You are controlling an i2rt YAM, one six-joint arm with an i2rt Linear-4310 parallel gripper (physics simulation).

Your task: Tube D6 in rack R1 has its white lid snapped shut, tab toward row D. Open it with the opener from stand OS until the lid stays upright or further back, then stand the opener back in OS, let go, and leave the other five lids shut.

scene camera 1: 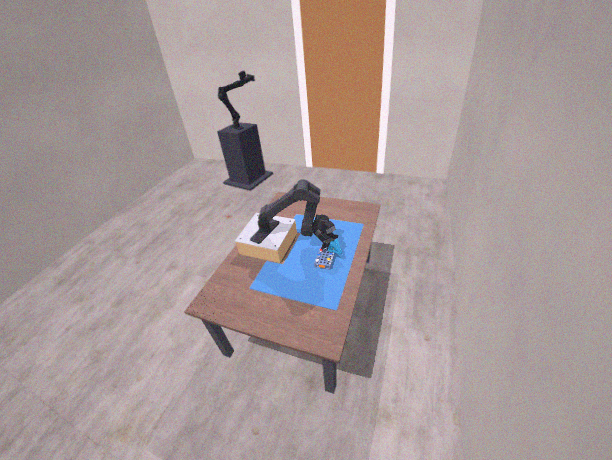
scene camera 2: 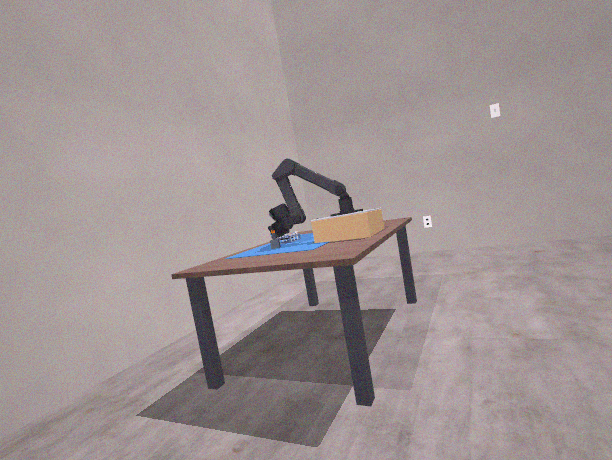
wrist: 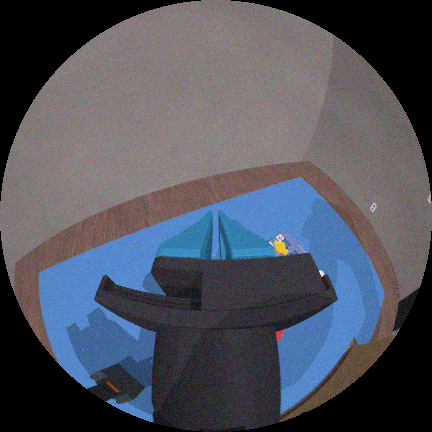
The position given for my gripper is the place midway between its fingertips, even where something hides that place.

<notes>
I see my gripper (wrist: 215,215) and a blue mat (wrist: 96,337).
</notes>
